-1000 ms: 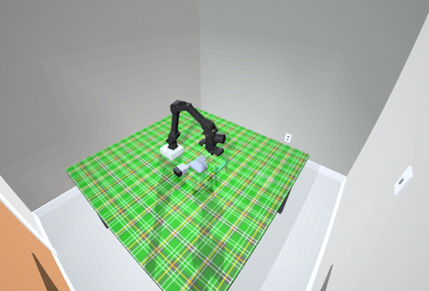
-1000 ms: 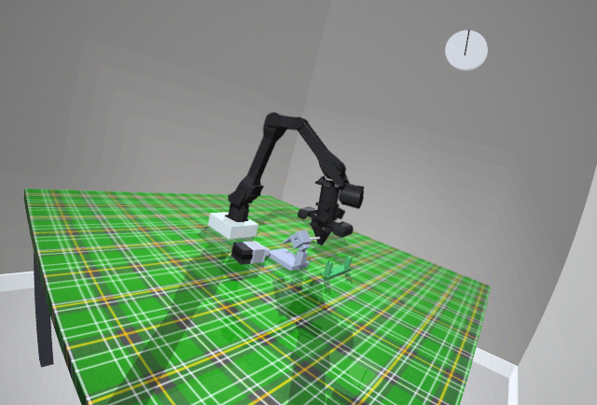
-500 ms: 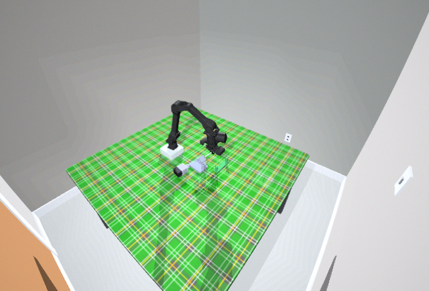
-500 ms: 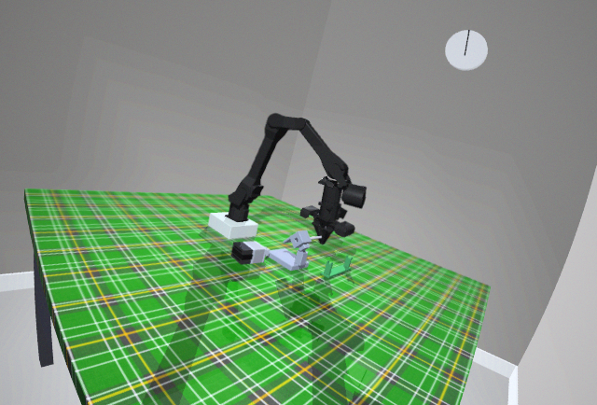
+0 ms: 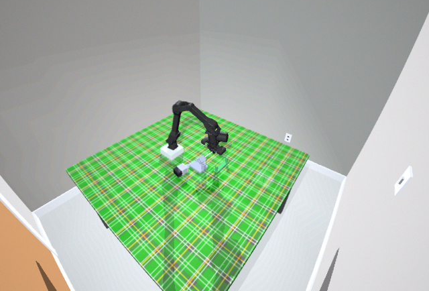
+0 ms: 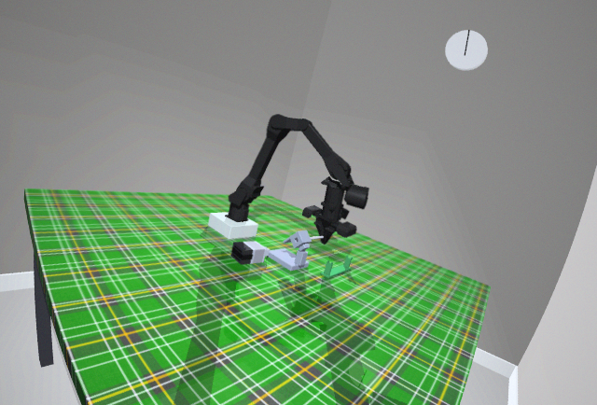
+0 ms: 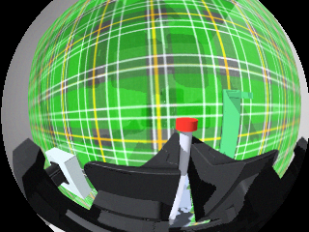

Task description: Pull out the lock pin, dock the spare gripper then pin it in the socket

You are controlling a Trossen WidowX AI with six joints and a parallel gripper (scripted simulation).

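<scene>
My gripper tip is 80 mm short of the green u-shaped cradle, 40 mm to the left of it and 40 mm above it. Also, from my gripper tip: light grey mount 30 mm behind, 120 mm to the right; spare gripper 120 mm behind, 220 mm to the right, 40 mm below.
</scene>
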